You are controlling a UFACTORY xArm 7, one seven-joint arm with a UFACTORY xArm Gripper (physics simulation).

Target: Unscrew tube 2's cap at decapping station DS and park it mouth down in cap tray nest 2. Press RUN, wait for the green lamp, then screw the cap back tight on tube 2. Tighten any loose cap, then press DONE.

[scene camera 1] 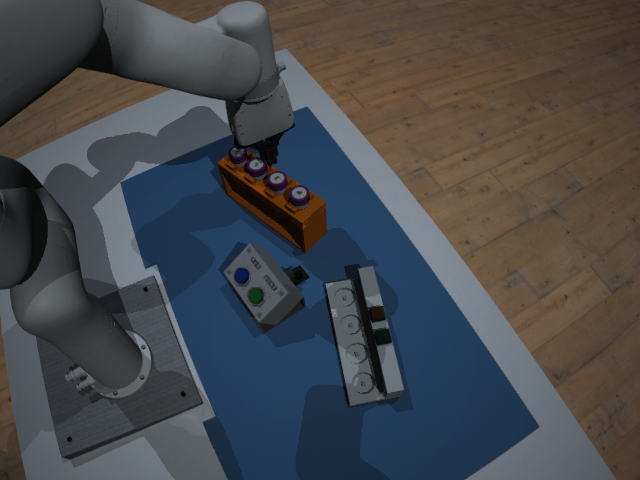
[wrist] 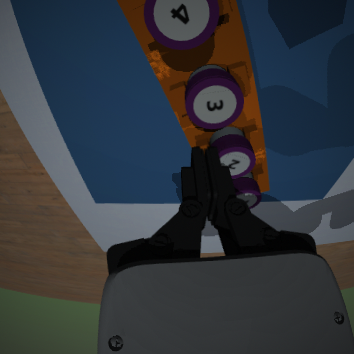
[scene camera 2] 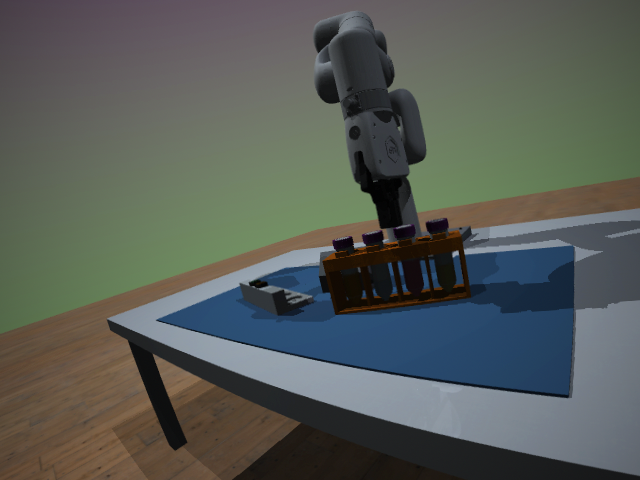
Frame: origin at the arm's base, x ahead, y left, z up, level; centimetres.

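Seen in the pictures: gripper, fingertip midpoint: (scene camera 1: 270,160) (wrist: 201,161) (scene camera 2: 391,227); arm's base at its link origin: (scene camera 1: 119,364).
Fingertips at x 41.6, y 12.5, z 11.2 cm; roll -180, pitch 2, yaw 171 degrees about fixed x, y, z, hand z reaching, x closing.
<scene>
Offsets run from my fingertips to a thing's middle. "pt": to the spot under its first point.
My gripper (scene camera 1: 270,161) (scene camera 2: 390,225) (wrist: 201,161) is shut and empty, pointing down a little above the tube row near caps 2 and 3. Tube 2's purple cap {dx -2.3, dy +1.1, dz -1.2 cm} (scene camera 1: 255,166) (scene camera 2: 404,231) (wrist: 234,162) sits on its upright tube in the orange rack {dx -1.7, dy -1.4, dz -7.5 cm} (scene camera 1: 316,219) (scene camera 2: 467,279) (wrist: 245,55); in the wrist view a finger partly overlaps it. Cap 1 {dx -3.4, dy +6.2, dz -1.2 cm} (scene camera 1: 237,153) (scene camera 2: 437,225), cap 3 {dx -1.2, dy -4.0, dz -1.2 cm} (scene camera 1: 277,180) (scene camera 2: 372,237) (wrist: 215,103) and cap 4 {dx +0.0, dy -9.0, dz -1.2 cm} (scene camera 1: 299,195) (scene camera 2: 342,242) (wrist: 181,17) also sit on their tubes. Whether any cap is loose cannot be told. The grey cap tray {dx -4.7, dy -32.1, dz -10.0 cm} (scene camera 1: 388,361) (scene camera 2: 263,299) has empty round nests.
A grey panel {dx -12.8, dy -15.8, dz -8.4 cm} (scene camera 1: 284,304) with a blue button {dx -15.0, dy -13.5, dz -6.2 cm} (scene camera 1: 241,275) and a green button {dx -15.0, dy -18.0, dz -6.2 cm} (scene camera 1: 255,295) stands between the rack and the arm's base. The amber lamp {dx -1.3, dy -31.6, dz -7.3 cm} (scene camera 1: 377,313) and green lamp {dx -3.1, dy -35.2, dz -7.3 cm} (scene camera 1: 382,336) on the tray's raised bar look dark. A black block {pt dx -6.0, dy -16.1, dz -11.8 cm} (scene camera 1: 298,274) adjoins the panel.
</scene>
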